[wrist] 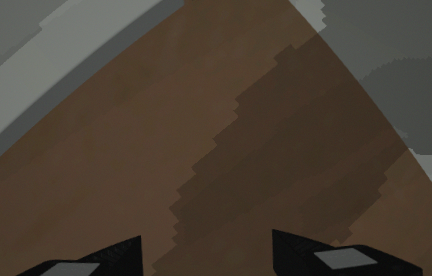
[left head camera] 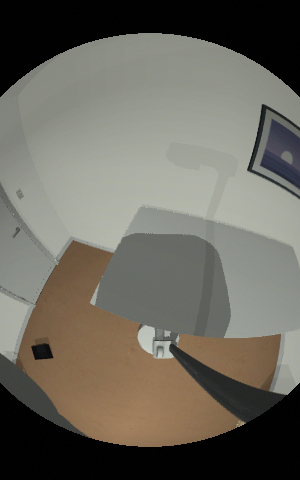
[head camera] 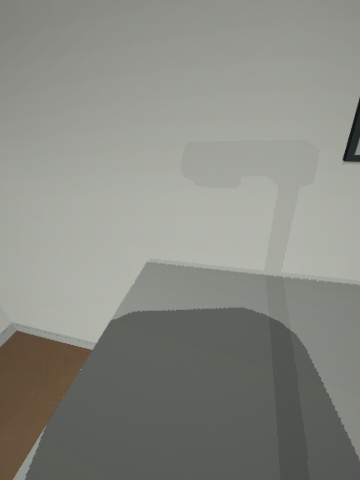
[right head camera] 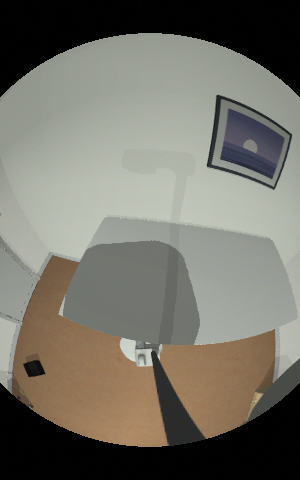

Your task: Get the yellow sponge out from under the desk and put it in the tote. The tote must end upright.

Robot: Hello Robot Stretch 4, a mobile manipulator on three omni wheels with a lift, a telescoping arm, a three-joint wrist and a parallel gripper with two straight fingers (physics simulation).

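Frame: origin at the robot's base, x ahead, y left, z up, level; millimetres.
Where they show: gripper, fingertip midpoint: [wrist: 207, 253].
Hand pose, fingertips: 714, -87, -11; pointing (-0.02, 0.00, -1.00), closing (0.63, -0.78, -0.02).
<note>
After its pixels a point has its place, as x, y, z.
The grey desk [head camera: 200, 390] {368, -13, 923} [left head camera: 260, 280] {279, -592, 923} [right head camera: 240, 290] {205, -604, 923} stands against the wall, and its top hides the floor under it in the head views. The yellow sponge does not show in the wrist view or the head views. My gripper [wrist: 207, 253] {714, -87, -11} is open and empty in the wrist view, with its two black fingertips wide apart at the bottom edge and brown floor beyond them. The gripper is hidden in the head views. I cannot make out the tote for certain.
A small black object [left head camera: 42, 351] {-639, 1492, -25} [right head camera: 34, 368] {-643, 1494, -24} lies on the floor at the left. In the wrist view, a pale bar-like edge [wrist: 75, 55] {762, 50, -2} crosses the upper left and a grey surface [wrist: 380, 50] {872, -97, 12} fills the upper right. A framed picture [left head camera: 282, 150] {720, -654, 1585} [right head camera: 250, 142] {709, -697, 1584} hangs on the wall.
</note>
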